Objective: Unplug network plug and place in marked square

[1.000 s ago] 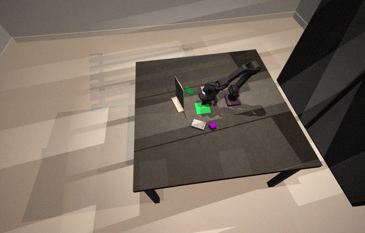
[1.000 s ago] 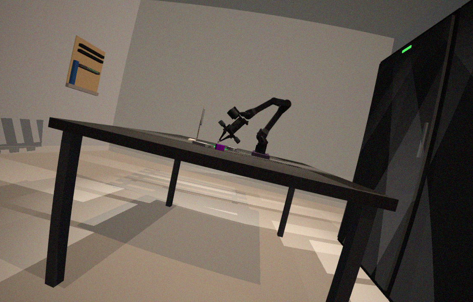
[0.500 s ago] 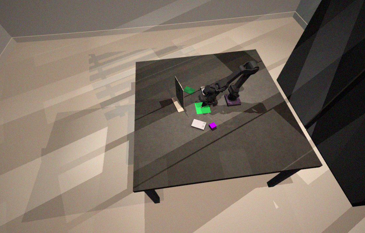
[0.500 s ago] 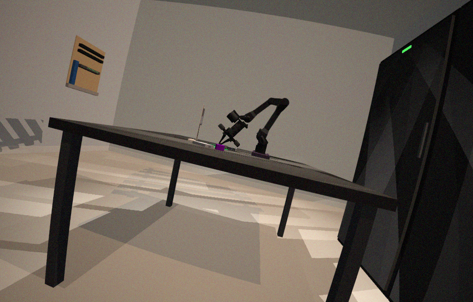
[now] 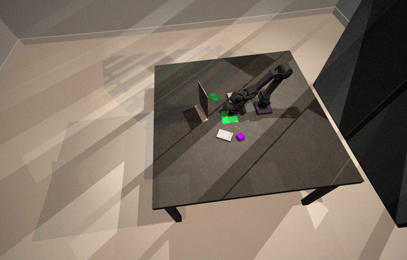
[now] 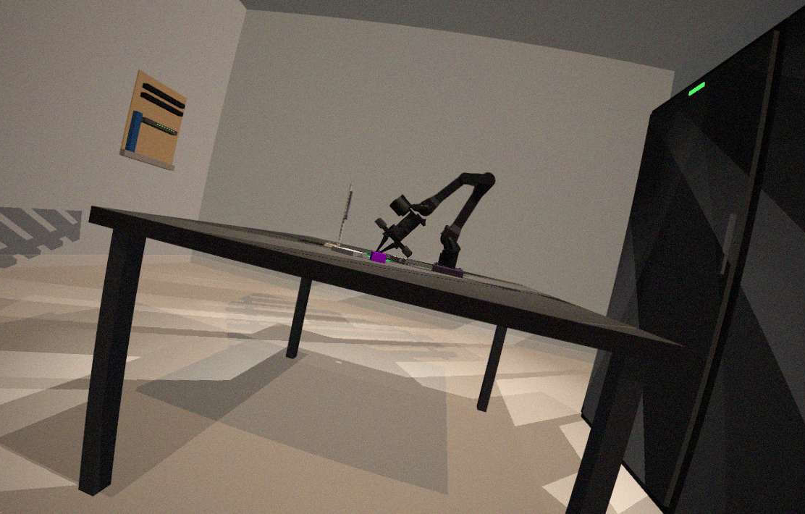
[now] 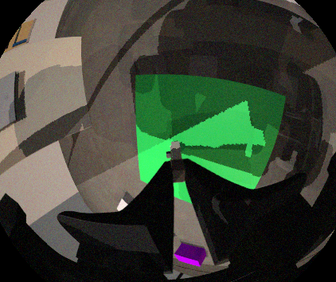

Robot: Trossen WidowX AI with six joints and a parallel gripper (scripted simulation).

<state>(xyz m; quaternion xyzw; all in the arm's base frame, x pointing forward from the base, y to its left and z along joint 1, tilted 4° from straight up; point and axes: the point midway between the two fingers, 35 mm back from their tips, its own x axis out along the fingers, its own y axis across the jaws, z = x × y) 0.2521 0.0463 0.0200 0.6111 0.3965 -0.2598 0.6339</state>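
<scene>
My gripper tip is right at the network plug. Also, from my gripper tip: green marked square 20 mm below; then purple cube 50 mm behind, 200 mm to the left, 10 mm below; then upright panel 190 mm ahead, 70 mm to the right, 100 mm above.
</scene>
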